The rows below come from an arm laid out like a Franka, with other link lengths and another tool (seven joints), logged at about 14 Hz.
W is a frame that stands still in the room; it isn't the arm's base.
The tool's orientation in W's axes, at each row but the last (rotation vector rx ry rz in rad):
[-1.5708, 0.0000, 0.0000]
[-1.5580, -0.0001, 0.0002]
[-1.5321, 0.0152, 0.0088]
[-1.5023, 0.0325, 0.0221]
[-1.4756, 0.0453, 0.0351]
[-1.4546, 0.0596, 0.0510]
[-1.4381, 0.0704, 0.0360]
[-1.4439, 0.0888, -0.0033]
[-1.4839, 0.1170, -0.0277]
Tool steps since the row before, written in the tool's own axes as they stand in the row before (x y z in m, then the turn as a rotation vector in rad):
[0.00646, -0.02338, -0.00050, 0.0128, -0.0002, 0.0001]
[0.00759, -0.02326, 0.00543, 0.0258, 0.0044, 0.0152]
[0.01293, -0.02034, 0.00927, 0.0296, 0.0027, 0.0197]
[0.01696, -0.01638, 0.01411, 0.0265, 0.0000, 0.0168]
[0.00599, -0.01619, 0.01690, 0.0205, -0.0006, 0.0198]
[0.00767, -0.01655, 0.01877, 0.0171, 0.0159, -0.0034]
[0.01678, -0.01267, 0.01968, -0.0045, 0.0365, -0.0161]
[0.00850, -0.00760, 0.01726, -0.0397, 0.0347, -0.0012]
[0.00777, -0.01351, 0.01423, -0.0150, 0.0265, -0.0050]
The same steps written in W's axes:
[0.00646, -0.00050, 0.02338, 0.0128, 0.0001, 0.0002]
[0.00759, 0.00513, 0.02333, 0.0258, 0.0153, -0.0042]
[0.01328, 0.00843, 0.02048, 0.0296, 0.0197, -0.0024]
[0.01763, 0.01286, 0.01669, 0.0266, 0.0166, 0.0002]
[0.00697, 0.01526, 0.01738, 0.0207, 0.0196, 0.0014]
[0.00901, 0.01673, 0.01801, 0.0159, -0.0016, -0.0174]
[0.01811, 0.01753, 0.01392, -0.0074, -0.0111, -0.0379]
[0.00995, 0.01565, 0.00917, -0.0414, 0.0054, -0.0322]
[0.00980, 0.01223, 0.01413, -0.0168, -0.0013, -0.0259]

